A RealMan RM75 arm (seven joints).
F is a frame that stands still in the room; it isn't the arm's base.
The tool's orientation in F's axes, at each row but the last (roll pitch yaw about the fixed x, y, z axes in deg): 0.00 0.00 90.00; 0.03 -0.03 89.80; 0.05 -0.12 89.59; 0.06 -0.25 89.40; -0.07 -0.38 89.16
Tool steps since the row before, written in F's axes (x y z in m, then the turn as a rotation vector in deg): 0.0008 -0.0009 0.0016 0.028 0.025 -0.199; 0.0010 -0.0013 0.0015 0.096 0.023 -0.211; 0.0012 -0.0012 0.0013 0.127 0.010 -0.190; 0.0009 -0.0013 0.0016 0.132 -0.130 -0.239; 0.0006 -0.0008 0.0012 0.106 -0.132 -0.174
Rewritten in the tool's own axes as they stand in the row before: -0.0009 -0.0008 0.0016 0.025 -0.028 -0.199; -0.0013 -0.0010 0.0015 0.023 -0.096 -0.211; -0.0012 -0.0012 0.0013 0.011 -0.127 -0.190; -0.0013 -0.0009 0.0016 -0.130 -0.134 -0.238; -0.0008 -0.0006 0.0012 -0.132 -0.108 -0.173
